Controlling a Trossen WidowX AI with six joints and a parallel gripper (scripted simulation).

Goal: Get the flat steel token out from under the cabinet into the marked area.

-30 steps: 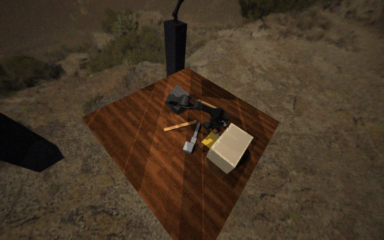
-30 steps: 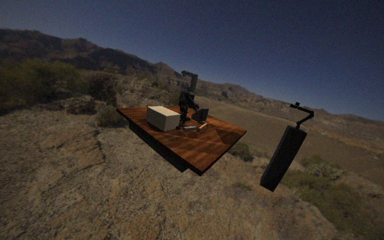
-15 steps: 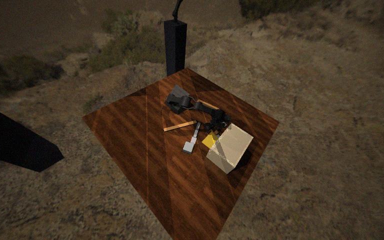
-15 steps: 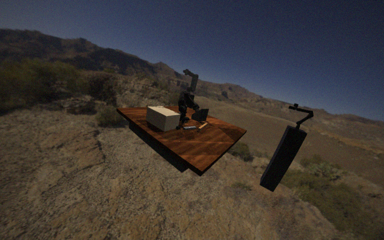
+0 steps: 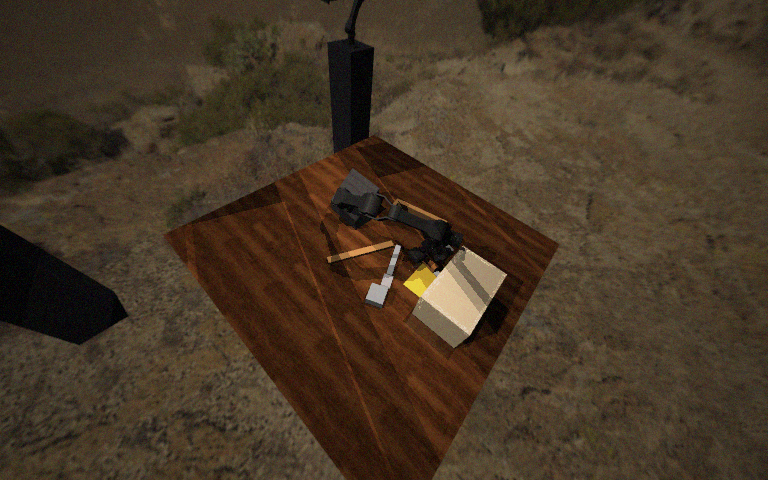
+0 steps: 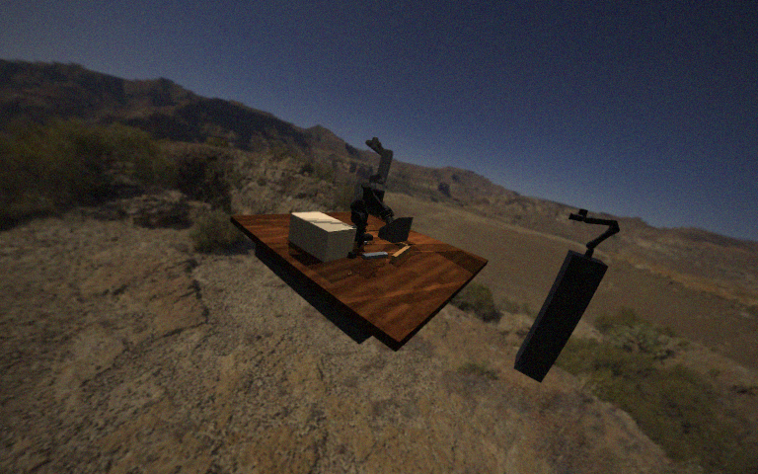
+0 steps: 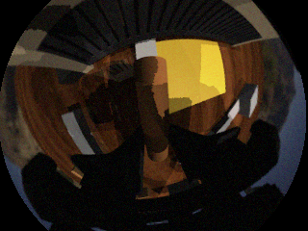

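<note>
Right now my gripper tip is 150 mm to the left of the grey scraper and 70 mm past it. From my gripper tip the other things lie so: steel token: 220 mm ahead, 80 mm to the right; wooden stick: 220 mm behind, 170 mm to the right; grey bar: 130 mm to the left, 10 mm behind.
</note>
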